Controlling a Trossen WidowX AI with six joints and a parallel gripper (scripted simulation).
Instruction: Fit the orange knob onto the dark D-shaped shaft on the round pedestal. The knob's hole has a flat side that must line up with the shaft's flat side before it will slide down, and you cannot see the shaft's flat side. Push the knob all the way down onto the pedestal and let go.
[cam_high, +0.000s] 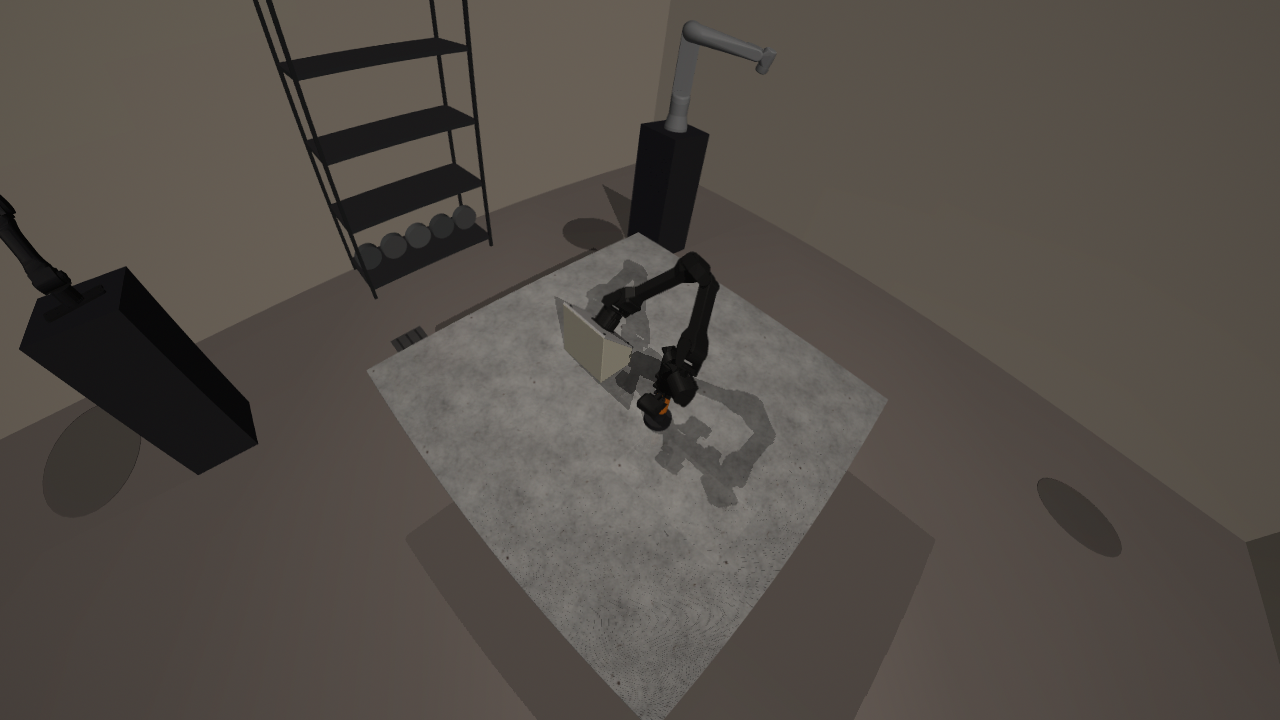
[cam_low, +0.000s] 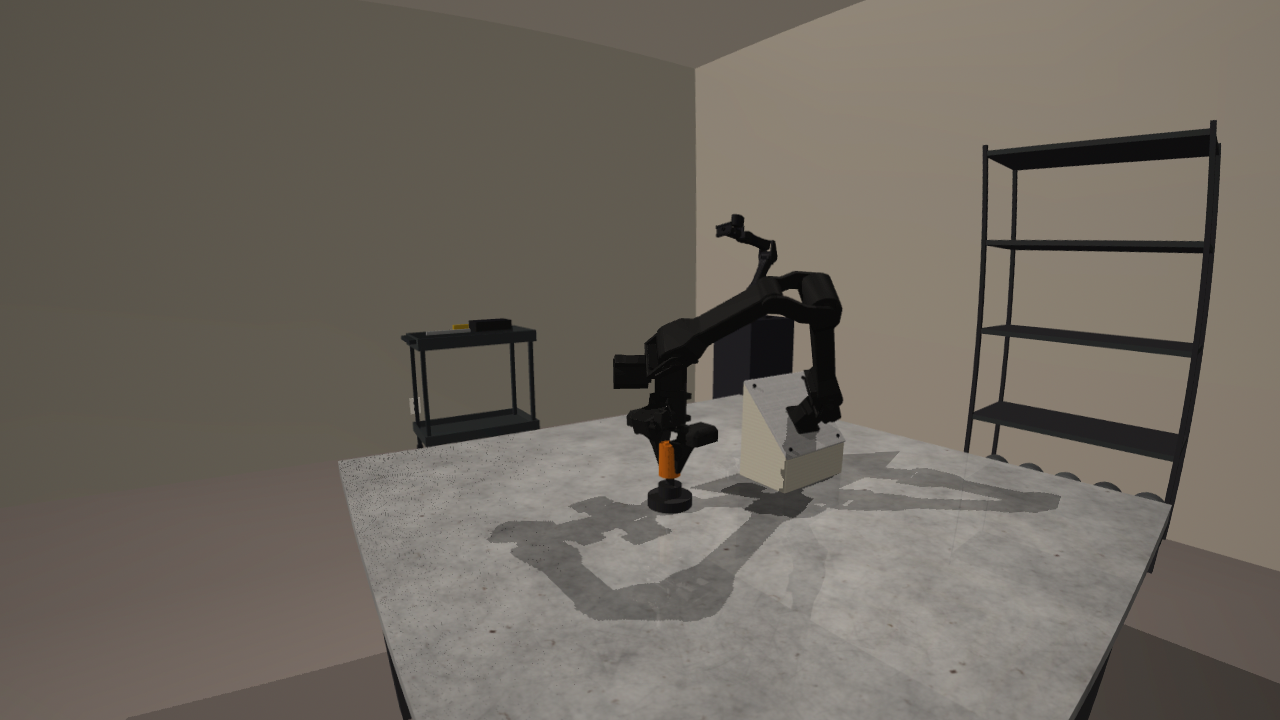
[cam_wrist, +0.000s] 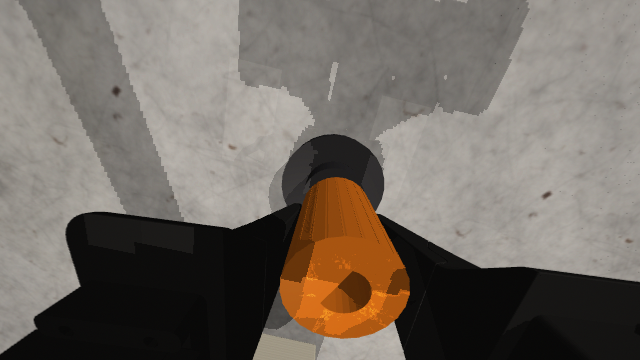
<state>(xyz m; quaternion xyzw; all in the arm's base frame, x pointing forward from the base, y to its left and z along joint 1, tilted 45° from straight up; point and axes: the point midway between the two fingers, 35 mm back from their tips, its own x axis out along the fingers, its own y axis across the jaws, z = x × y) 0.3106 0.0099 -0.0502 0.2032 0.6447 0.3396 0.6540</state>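
My gripper tip is now 20 mm below the orange knob. Also, from my gripper tip: dark round pedestal: 40 mm below.
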